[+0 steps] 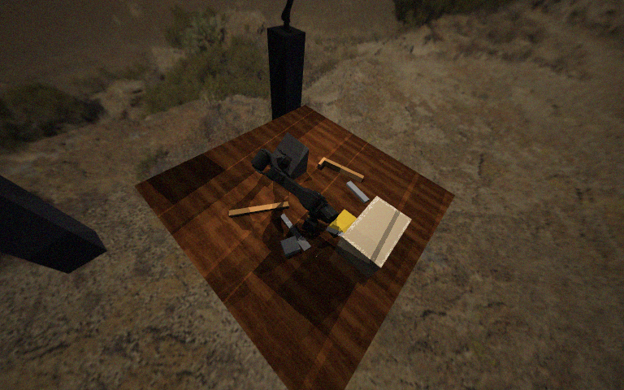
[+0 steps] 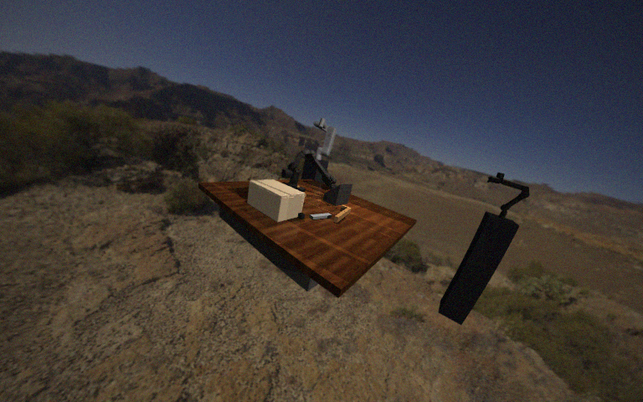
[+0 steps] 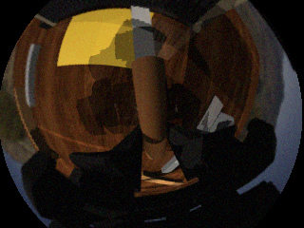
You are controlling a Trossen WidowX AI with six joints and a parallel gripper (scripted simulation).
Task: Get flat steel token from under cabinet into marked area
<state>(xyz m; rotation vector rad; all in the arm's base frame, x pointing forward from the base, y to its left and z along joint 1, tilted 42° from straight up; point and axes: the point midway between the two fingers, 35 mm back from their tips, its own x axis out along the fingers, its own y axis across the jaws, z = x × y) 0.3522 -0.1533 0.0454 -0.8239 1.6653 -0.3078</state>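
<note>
Right now my gripper tip is 1 cm past the grey scraper and 11 cm to the left of it. From my gripper tip the other things lie so: steel token: 26 cm ahead, 14 cm to the left, 1 cm below; wooden stick: 25 cm behind, 14 cm to the right; grey block: 1 cm ahead, 17 cm to the right, 1 cm above.
</note>
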